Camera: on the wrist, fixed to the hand. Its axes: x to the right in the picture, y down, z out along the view.
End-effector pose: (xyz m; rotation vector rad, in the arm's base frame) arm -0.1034 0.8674 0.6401 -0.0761 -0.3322 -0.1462
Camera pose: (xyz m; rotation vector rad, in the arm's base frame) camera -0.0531 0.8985 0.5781 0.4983 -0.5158 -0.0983
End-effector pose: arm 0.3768 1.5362 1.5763 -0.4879 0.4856 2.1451
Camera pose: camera 0.3425 1.4922 1.5114 -0.0149 0.9497 1.8515
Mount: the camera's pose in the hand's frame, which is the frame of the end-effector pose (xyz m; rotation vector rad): 0.0225 0.0416 -0.0714 0.5794 -0.1502 -0.0591
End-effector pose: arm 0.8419 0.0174 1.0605 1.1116 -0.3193 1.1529
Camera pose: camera 0.7939 0.0882 1.0652 1.7079 -0.0612 1.1414
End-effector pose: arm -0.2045 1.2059 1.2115 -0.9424 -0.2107 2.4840
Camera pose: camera -0.1877 1.1786 1.1321 -0.4978 0.4094 2.3523
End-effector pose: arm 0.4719 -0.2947 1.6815 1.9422 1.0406 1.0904
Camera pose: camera 0.4289 -0.2823 1.7545 2.3737 1.4287 0.6339
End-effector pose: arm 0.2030 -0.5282 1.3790 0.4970 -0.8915 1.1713
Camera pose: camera 0.1908 -0.4479 1.3517 1.0848 -0.6475 1.3482
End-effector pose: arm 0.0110 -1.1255 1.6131 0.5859 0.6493 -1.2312
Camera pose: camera 0.0465 -1.0794 1.5503 0.9450 0.1741 -1.5112
